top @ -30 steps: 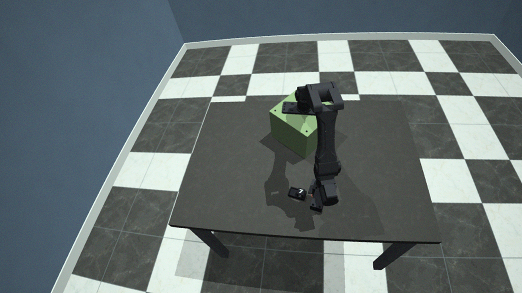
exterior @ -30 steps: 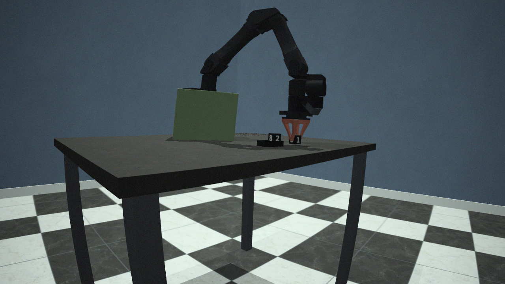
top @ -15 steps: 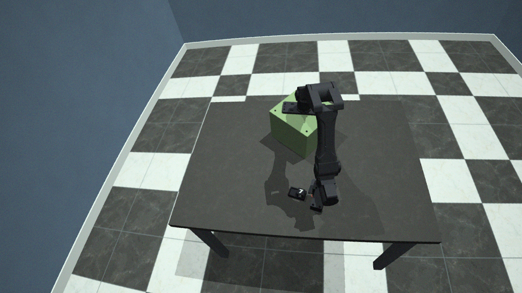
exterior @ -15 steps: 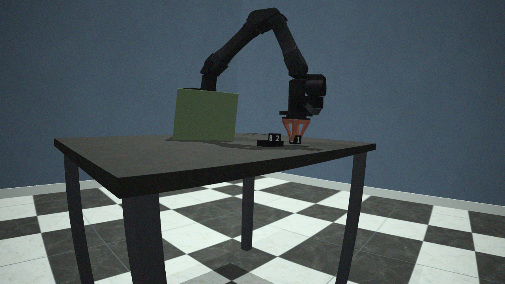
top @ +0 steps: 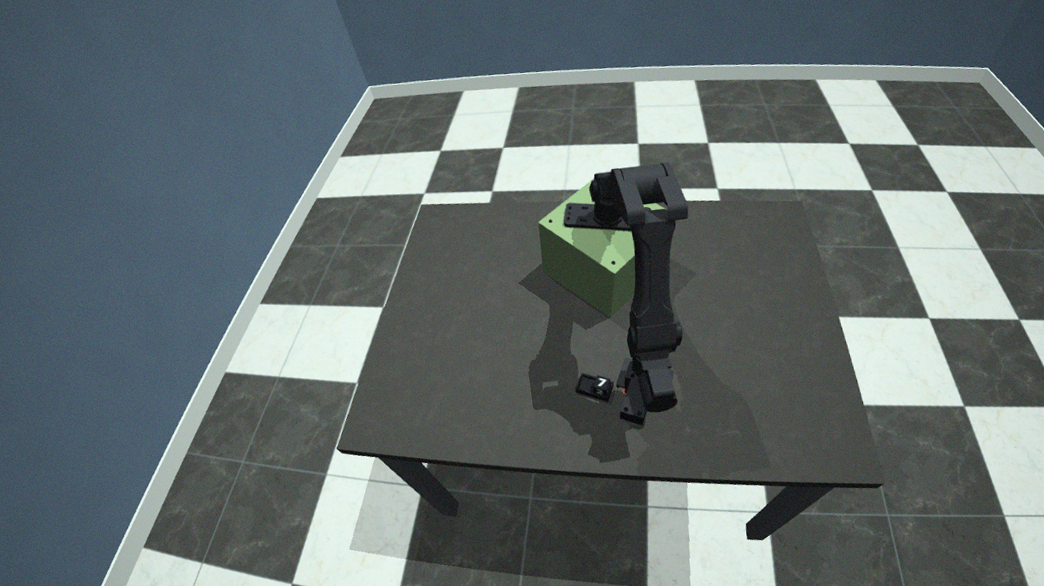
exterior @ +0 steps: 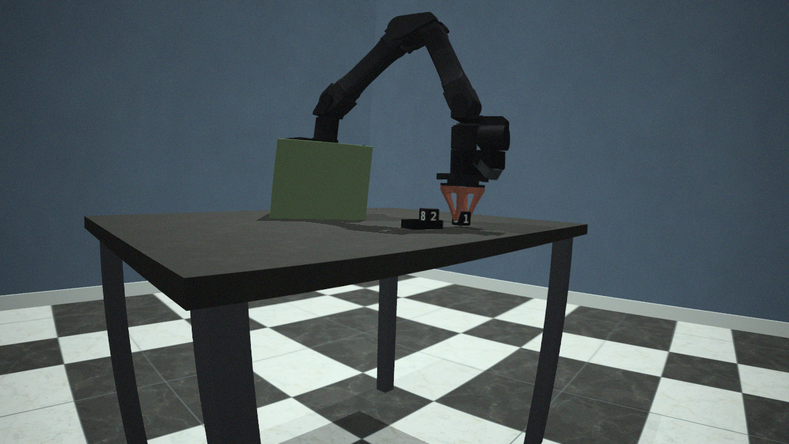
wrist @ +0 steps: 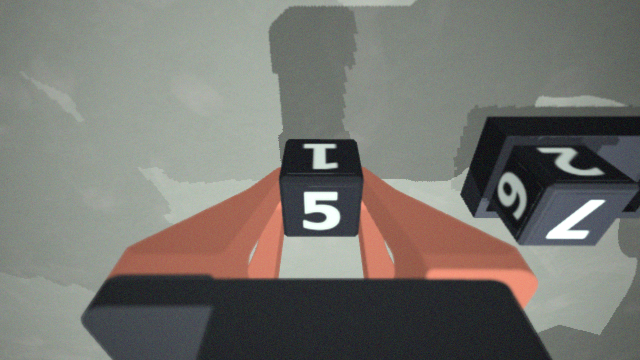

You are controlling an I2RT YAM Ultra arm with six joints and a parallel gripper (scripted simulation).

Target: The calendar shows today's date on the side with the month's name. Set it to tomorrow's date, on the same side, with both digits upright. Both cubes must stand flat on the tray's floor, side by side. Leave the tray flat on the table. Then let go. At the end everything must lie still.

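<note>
Right now my hand is right at the calendar cube. Round my hand: black tray: 2 cm behind, 10 cm to the right, 1 cm below.
</note>
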